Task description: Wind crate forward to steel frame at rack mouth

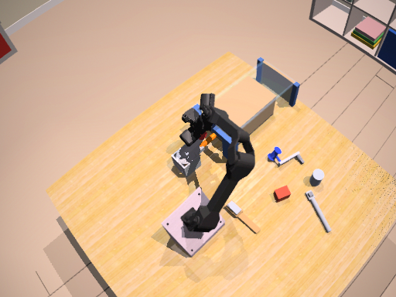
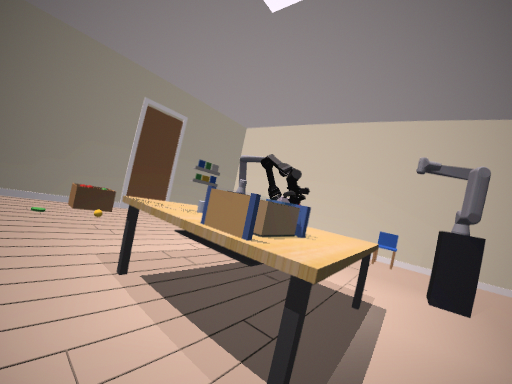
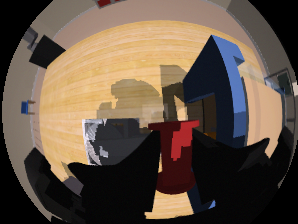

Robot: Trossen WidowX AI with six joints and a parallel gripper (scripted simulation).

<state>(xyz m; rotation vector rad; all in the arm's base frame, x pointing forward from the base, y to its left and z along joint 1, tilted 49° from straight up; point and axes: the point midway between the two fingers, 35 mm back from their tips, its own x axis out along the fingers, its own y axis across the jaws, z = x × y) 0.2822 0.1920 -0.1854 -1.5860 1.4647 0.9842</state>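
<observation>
Right now the crank handle is 40 mm behind my gripper tip, 20 mm to the right of it and 30 mm below it. Also, from my gripper tip: blue steel frame (60 mm ahead, 30 mm to the right, 20 mm below); then winch (120 mm behind, 40 mm to the right, 100 mm below); then red knob (20 mm to the right).
</observation>
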